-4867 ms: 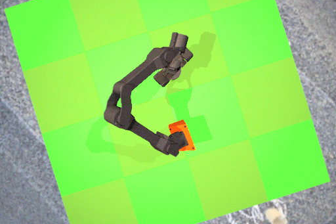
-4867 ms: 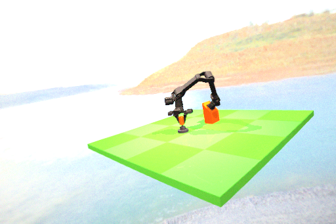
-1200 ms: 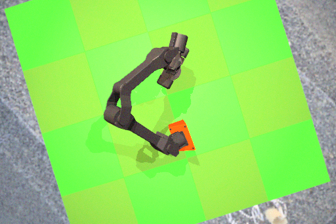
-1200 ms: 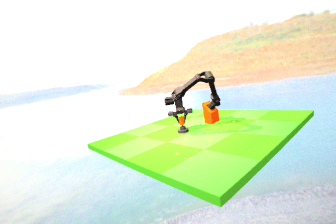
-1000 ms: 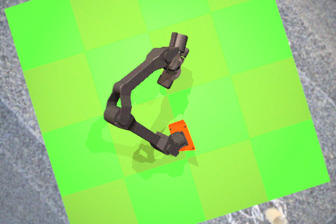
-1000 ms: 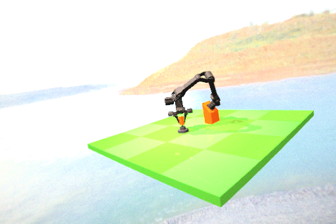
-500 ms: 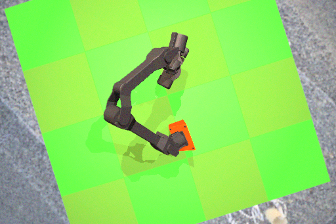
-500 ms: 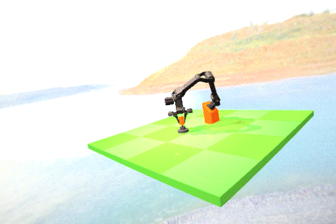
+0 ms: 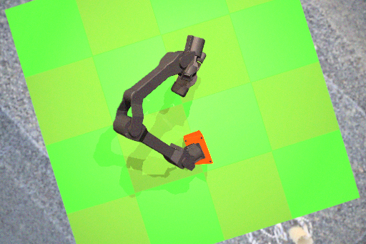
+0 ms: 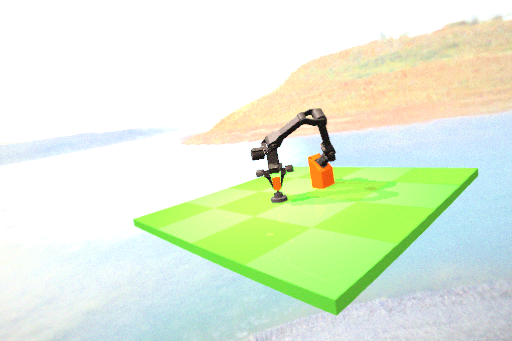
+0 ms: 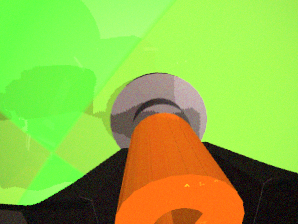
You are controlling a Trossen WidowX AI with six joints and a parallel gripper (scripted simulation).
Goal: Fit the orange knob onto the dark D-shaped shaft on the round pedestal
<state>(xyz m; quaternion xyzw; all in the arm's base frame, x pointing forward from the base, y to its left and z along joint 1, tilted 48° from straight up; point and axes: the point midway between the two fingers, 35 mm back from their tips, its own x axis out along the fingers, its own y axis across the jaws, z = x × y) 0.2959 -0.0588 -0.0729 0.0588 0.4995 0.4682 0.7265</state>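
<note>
My gripper tip is 2 cm below the orange knob. Round my gripper tip: round grey pedestal: 4 cm below.
</note>
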